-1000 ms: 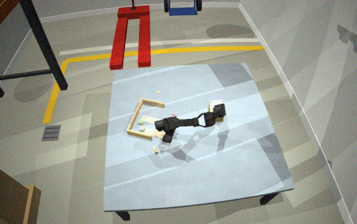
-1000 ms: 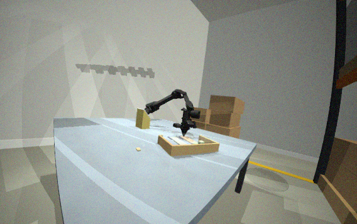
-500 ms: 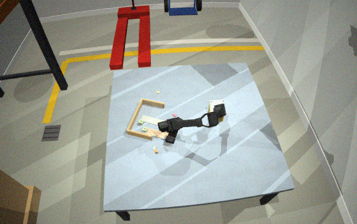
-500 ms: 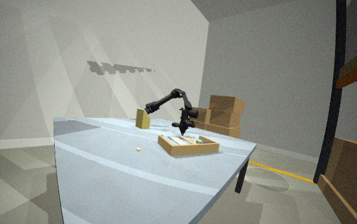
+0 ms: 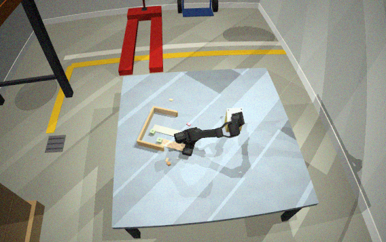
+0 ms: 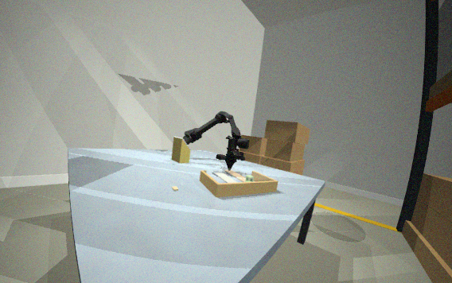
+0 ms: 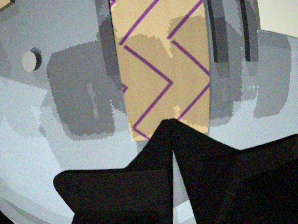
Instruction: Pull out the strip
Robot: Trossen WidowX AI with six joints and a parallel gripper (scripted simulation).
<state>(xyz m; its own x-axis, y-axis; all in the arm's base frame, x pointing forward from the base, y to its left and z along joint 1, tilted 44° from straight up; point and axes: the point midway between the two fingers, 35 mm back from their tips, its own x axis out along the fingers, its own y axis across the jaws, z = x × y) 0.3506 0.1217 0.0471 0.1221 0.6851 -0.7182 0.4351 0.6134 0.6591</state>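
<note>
My gripper tip is now 100 mm short of the zigzag strip and 50 mm to the left of it. From my gripper tip the other things lie so: orange cube: 160 mm ahead, 90 mm to the left; pink block: 30 mm behind, 210 mm to the right.
</note>
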